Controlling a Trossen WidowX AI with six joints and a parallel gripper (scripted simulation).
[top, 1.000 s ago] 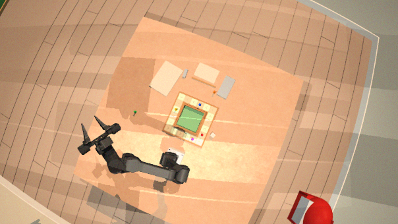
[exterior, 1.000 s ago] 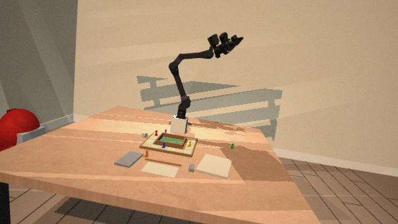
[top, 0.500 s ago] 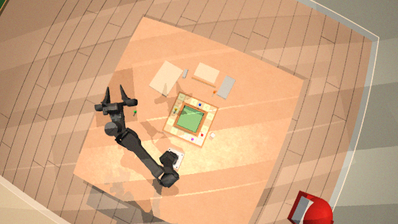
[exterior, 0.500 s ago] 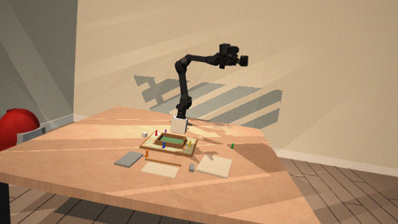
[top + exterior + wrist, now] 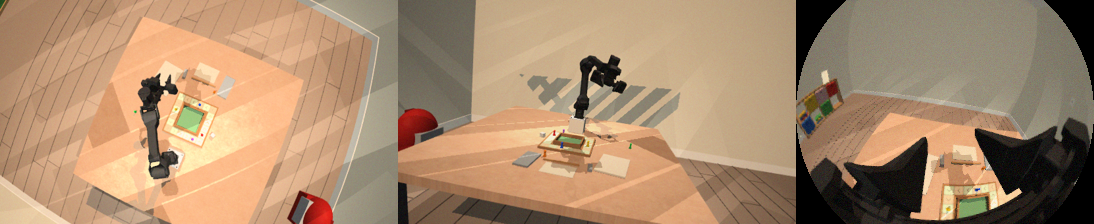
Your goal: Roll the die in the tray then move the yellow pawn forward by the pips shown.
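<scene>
Now: the white die 36 cm to the right of my gripper tip, 36 cm below it and 18 cm behind it. Round my gripper tip: small grey block: 36 cm below, 13 cm ahead, 2 cm to the right; then yellow pawn: 34 cm below, 12 cm behind, 7 cm to the right; then blue pawn: 34 cm below, 20 cm to the right, 3 cm behind.
</scene>
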